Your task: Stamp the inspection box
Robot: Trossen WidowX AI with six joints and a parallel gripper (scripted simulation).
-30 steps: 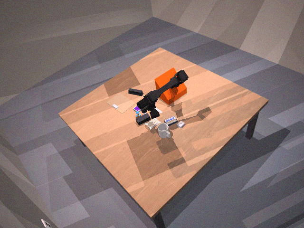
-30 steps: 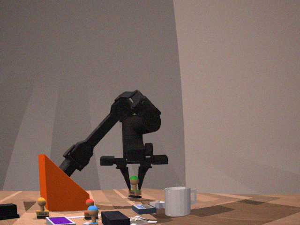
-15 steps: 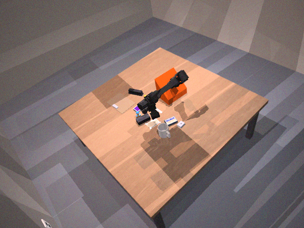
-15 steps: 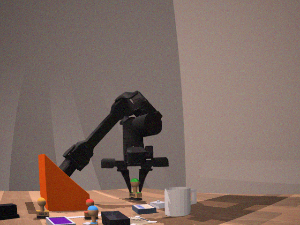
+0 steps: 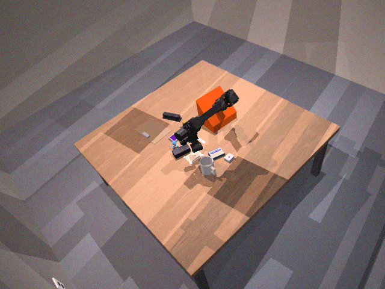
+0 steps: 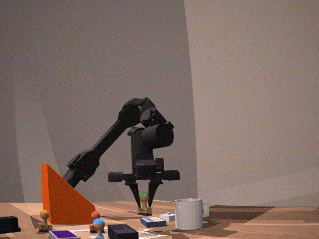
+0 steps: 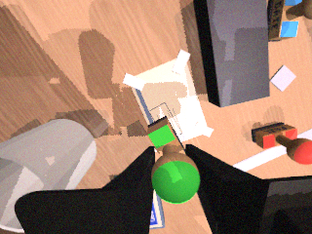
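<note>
My gripper tip is now 80 mm above the white card, 10 mm to the left of it and 10 mm short of it. The rest, counted from my gripper tip: black box 100 mm to the right, 60 mm below, 40 mm ahead; blue tin 90 mm to the left, 90 mm behind, 60 mm below; green stamp right at my gripper tip.
</note>
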